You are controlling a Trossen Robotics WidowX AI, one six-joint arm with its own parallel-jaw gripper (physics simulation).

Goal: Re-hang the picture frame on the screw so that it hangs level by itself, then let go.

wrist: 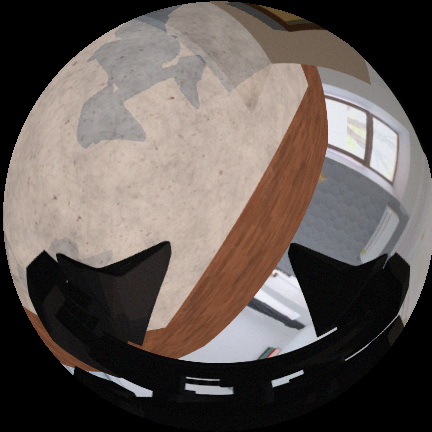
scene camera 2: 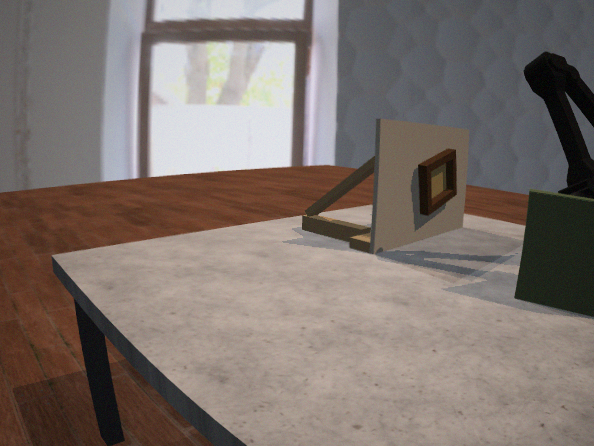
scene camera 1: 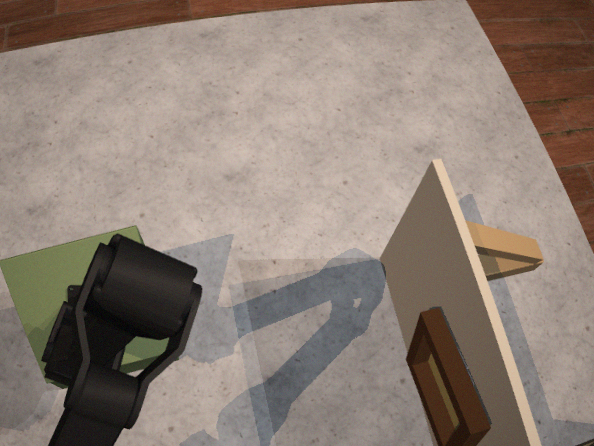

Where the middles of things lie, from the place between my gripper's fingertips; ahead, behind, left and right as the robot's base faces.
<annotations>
My hand is 41 cm short of the dark brown picture frame (scene camera 1: 444, 384), 28 cm to the right of it and 1 cm below it. The rest, counted from my hand: wooden stand (scene camera 1: 501, 253) 57 cm ahead, 31 cm to the left, 3 cm below; upright beige board (scene camera 2: 400, 146) 43 cm ahead, 29 cm to the left, 1 cm above.
</annotations>
